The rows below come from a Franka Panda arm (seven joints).
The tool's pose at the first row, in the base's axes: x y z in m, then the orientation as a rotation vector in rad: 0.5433, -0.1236, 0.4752, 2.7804, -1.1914, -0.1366
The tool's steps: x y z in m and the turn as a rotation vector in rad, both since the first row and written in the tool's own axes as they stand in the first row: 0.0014, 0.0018, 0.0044, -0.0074, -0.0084, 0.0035; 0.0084, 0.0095, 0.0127, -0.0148, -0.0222, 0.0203; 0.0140, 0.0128, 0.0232, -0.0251, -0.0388, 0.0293; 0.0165, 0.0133, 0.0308, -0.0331, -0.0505, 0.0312; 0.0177, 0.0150, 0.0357, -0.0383, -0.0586, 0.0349; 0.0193, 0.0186, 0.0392, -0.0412, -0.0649, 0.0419; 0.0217, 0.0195, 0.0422, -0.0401, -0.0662, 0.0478; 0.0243, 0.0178, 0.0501, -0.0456, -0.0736, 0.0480; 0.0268, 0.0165, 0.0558, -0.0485, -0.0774, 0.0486; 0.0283, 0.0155, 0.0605, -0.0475, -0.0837, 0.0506; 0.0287, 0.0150, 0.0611, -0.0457, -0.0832, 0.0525; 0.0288, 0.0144, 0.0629, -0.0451, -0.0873, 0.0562
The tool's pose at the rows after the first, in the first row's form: 0.5424, -0.1262, 0.4710, 2.7740, -1.1951, -0.1522; 0.5407, -0.1371, 0.4636, 2.7603, -1.2182, -0.1742; 0.5408, -0.1441, 0.4535, 2.7496, -1.2299, -0.2024; 0.5412, -0.1468, 0.4460, 2.7441, -1.2318, -0.2229; 0.5402, -0.1492, 0.4413, 2.7390, -1.2364, -0.2368; 0.5383, -0.1530, 0.4383, 2.7332, -1.2460, -0.2465; 0.5389, -0.1556, 0.4353, 2.7305, -1.2547, -0.2473; 0.5409, -0.1569, 0.4272, 2.7272, -1.2542, -0.2606; 0.5428, -0.1582, 0.4213, 2.7250, -1.2546, -0.2674; 0.5440, -0.1589, 0.4164, 2.7258, -1.2591, -0.2756; 0.5445, -0.1589, 0.4157, 2.7260, -1.2623, -0.2738; 0.5448, -0.1587, 0.4139, 2.7249, -1.2684, -0.2789
